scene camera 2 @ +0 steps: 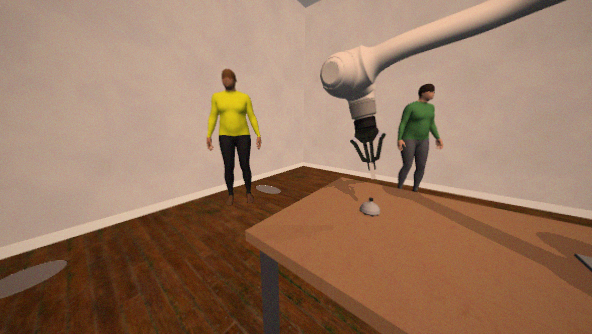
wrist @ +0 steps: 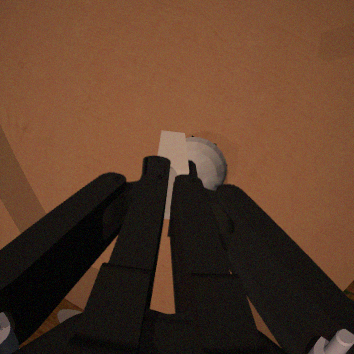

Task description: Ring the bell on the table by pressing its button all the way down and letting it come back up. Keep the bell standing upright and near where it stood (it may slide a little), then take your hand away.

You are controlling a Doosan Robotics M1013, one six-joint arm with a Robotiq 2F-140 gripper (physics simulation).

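Places are measured from the arm's base along level axes (x down, y back, z left), in millimetres.
Pixels of known places: gripper, between the fingertips: (scene camera 2: 373, 178) (wrist: 170, 150).
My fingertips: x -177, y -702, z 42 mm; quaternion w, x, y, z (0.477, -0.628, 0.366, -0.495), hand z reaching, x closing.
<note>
Behind a point stands the place of what it marks.
The bell (scene camera 2: 370, 208) @(x -27, y -711, z 0 mm) (wrist: 209, 162) @(x -30, y -734, z -6 mm) is a small light-grey dome with a black button on top. It stands upright on the table (scene camera 2: 415, 260) @(x 6, y -531, z 183 mm) (wrist: 100, 75) @(x 6, y -548, z 27 mm) in the scene view. In the wrist view it shows beyond the fingertips, slightly to the right, partly covered by the pads and the right finger; its button is hidden there. My gripper (scene camera 2: 372, 175) @(x -176, y -702, z 42 mm) (wrist: 170, 150) @(x -176, y -702, z 42 mm) is shut, with its light pads together and no object between them. It points down, and its tips are above the bell, apart from it.
A dark-edged flat object (scene camera 2: 586, 262) @(x -1, y -165, z -107 mm) lies at the right edge of the scene view. A person in yellow (scene camera 2: 233, 117) and a person in green (scene camera 2: 419, 122) stand on the floor beyond the table. The table's left corner is left of the bell.
</note>
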